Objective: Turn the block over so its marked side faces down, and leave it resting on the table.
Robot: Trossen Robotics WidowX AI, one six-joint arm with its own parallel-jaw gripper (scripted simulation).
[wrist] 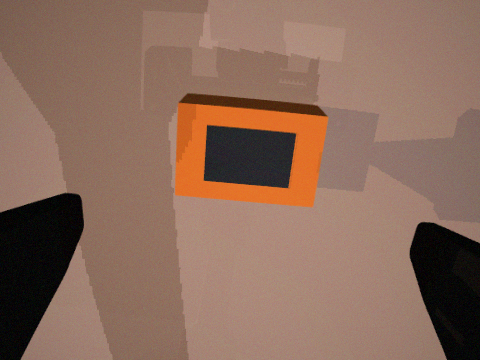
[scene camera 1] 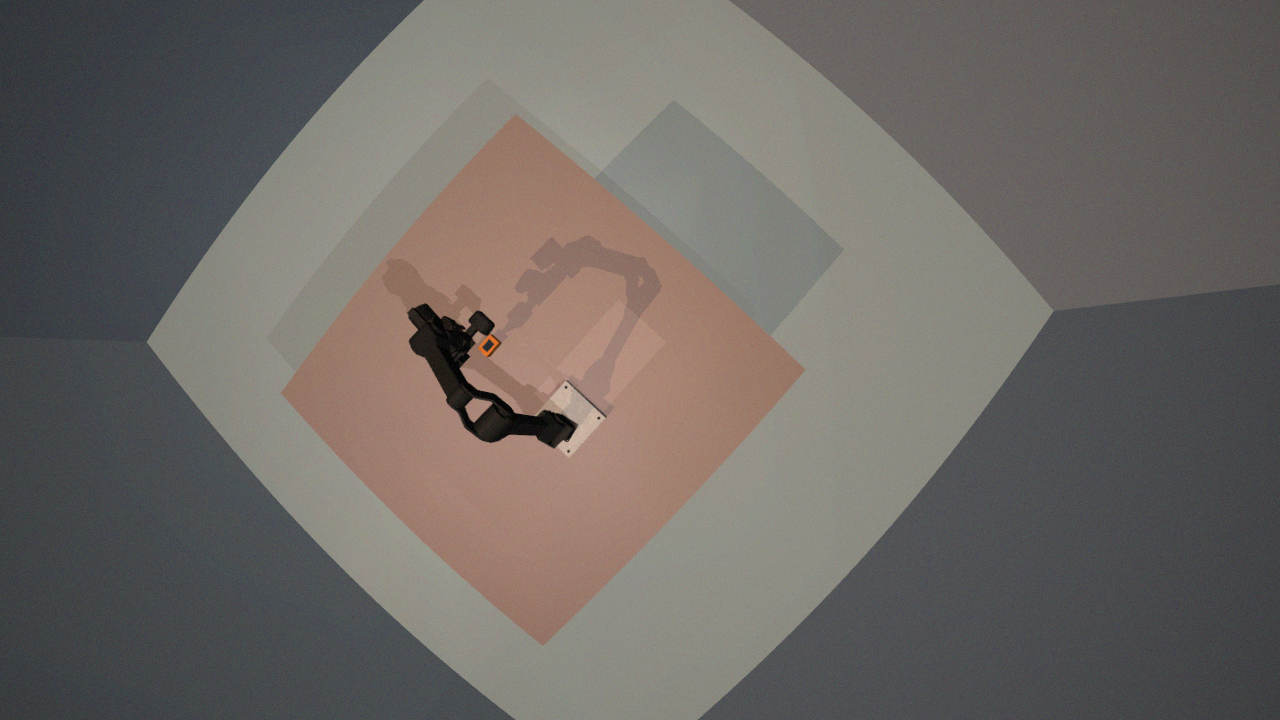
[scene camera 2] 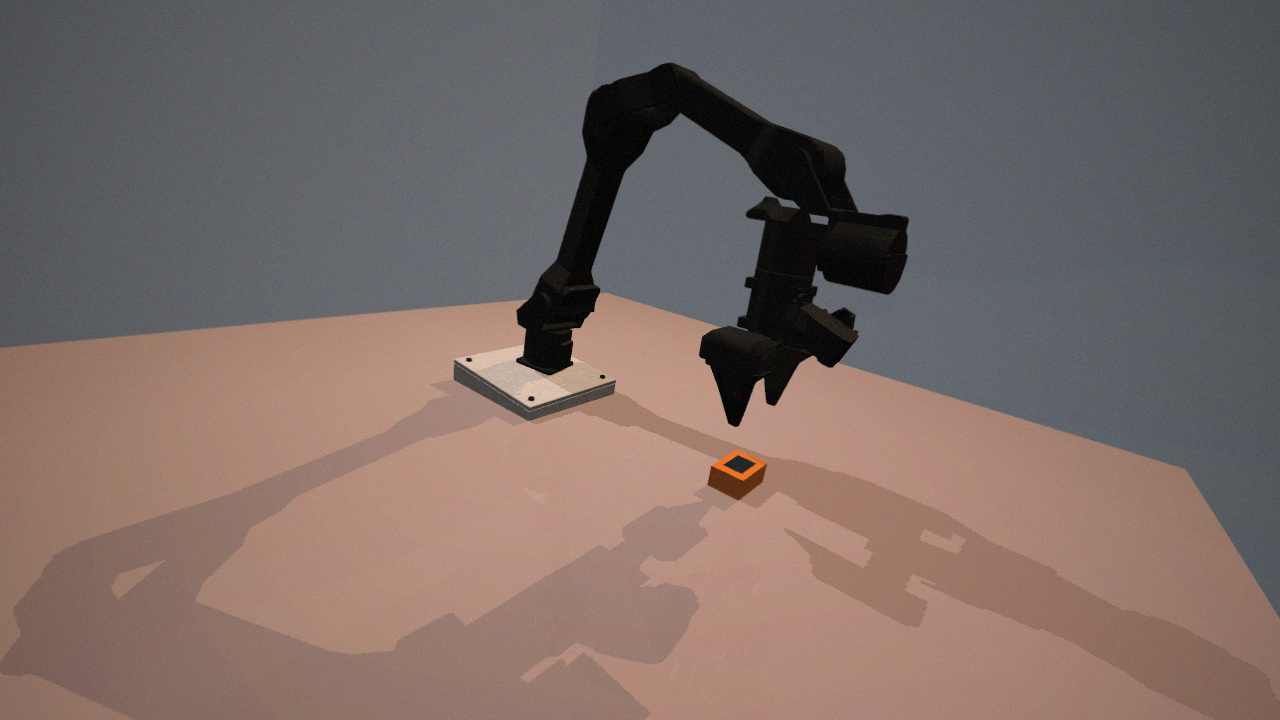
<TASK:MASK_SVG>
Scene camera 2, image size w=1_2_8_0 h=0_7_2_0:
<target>my gripper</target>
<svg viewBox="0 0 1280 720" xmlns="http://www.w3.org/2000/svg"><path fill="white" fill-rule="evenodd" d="M813 276L794 276L756 267L755 276L746 277L745 287L752 288L747 315L740 316L737 323L738 327L748 329L748 331L726 326L711 330L702 336L699 356L705 359L705 363L711 367L727 421L730 425L734 427L740 425L756 382L764 378L766 402L769 405L775 406L802 361L813 355L819 363L832 368L858 339L858 331L853 330L856 316L853 312L842 307L829 314L828 310L821 309L812 303L818 287L812 285Z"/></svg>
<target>orange block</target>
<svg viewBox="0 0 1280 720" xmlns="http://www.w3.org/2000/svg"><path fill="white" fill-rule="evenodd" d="M736 450L711 466L708 486L740 501L763 483L768 463Z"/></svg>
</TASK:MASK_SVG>
